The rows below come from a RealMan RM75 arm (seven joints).
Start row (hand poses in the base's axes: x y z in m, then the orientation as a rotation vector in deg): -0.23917 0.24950 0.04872 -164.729 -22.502 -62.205
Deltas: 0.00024 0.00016 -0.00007 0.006 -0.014 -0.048; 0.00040 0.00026 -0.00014 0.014 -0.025 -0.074; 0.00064 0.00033 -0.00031 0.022 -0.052 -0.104; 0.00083 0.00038 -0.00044 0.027 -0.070 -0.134; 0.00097 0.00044 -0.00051 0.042 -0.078 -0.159; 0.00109 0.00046 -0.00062 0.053 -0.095 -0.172; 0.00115 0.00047 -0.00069 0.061 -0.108 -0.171; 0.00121 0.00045 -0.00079 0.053 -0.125 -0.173; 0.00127 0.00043 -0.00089 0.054 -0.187 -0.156; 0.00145 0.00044 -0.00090 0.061 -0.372 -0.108; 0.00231 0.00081 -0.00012 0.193 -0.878 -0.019; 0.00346 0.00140 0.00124 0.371 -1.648 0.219; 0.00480 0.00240 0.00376 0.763 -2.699 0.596; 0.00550 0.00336 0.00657 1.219 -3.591 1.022; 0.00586 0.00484 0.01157 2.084 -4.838 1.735; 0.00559 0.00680 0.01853 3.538 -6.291 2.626; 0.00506 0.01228 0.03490 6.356 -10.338 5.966; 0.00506 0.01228 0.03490 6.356 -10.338 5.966; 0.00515 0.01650 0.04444 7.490 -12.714 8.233; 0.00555 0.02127 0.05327 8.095 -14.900 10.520; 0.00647 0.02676 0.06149 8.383 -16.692 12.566; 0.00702 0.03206 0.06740 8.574 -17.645 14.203
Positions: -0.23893 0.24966 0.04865 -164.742 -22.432 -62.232; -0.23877 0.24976 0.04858 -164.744 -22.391 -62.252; -0.23853 0.24983 0.04841 -164.741 -22.345 -62.295; -0.23834 0.24988 0.04828 -164.744 -22.301 -62.326; -0.23820 0.24994 0.04821 -164.740 -22.256 -62.340; -0.23808 0.24996 0.04810 -164.730 -22.232 -62.366; -0.23802 0.24997 0.04803 -164.717 -22.229 -62.384; -0.23796 0.24995 0.04793 -164.718 -22.232 -62.410; -0.23790 0.24993 0.04783 -164.681 -22.258 -62.499; -0.23772 0.24994 0.04782 -164.571 -22.329 -62.765; -0.23686 0.25031 0.04860 -164.190 -22.391 -63.483; -0.23571 0.25090 0.04996 -163.572 -22.642 -64.558; -0.23437 0.25190 0.05248 -162.562 -22.957 -65.989; -0.23367 0.25286 0.05529 -161.535 -23.286 -67.158; -0.23331 0.25434 0.06029 -159.829 -23.752 -68.717; -0.23358 0.25630 0.06725 -157.413 -24.072 -70.411; -0.23411 0.26178 0.08362 -151.178 -26.843 -74.955; -0.23411 0.26178 0.08362 -151.178 -26.843 -74.955; -0.23402 0.26600 0.09316 -147.702 -29.142 -77.518; -0.23362 0.27077 0.10199 -144.680 -31.757 -79.841; -0.23270 0.27626 0.11021 -142.212 -34.221 -81.692; -0.23215 0.28156 0.11612 -140.525 -36.182 -82.511
